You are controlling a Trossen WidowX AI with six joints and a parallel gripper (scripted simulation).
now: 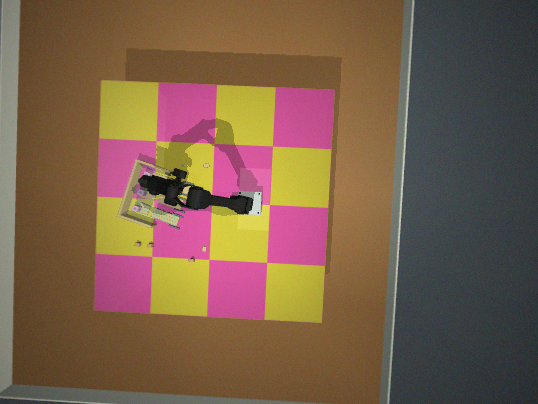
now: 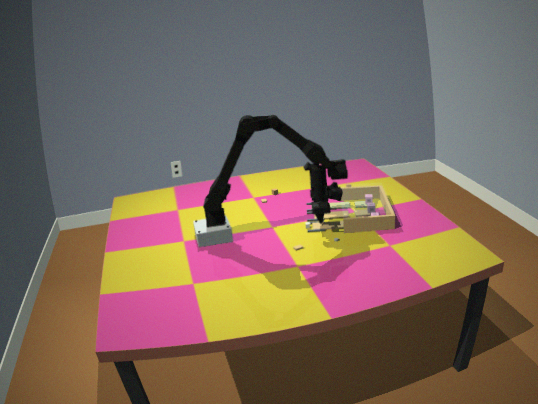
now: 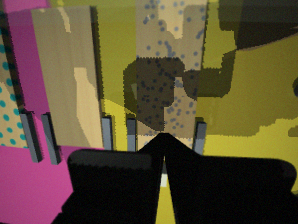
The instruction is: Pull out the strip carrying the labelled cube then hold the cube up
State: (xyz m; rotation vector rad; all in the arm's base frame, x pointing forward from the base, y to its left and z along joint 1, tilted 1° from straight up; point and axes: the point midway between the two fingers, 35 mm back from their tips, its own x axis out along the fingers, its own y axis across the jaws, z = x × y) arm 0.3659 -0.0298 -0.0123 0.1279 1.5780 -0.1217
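Now: the grey peg 20 mm ahead of my gripper tip, 130 mm to the right of it and 10 mm below it.
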